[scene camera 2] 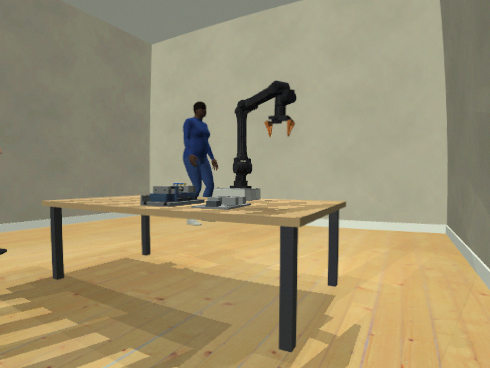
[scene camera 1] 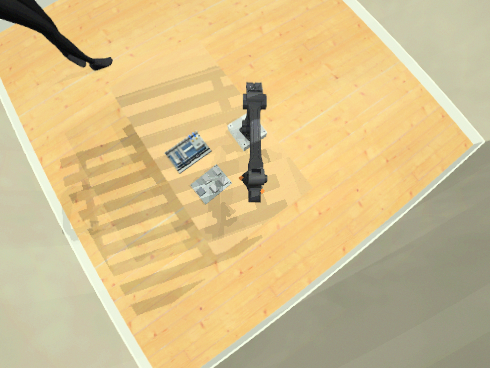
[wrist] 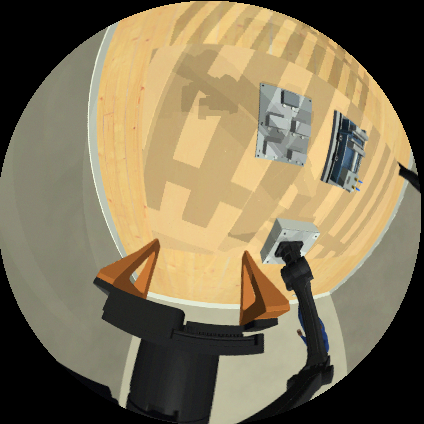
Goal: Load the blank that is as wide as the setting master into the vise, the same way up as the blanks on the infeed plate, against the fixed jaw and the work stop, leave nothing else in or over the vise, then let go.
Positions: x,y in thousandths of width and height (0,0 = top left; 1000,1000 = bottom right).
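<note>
Wrist view: my gripper (wrist: 471,586), open, holding nothing; a grey infeed plate (wrist: 636,228) visible as well.
</note>
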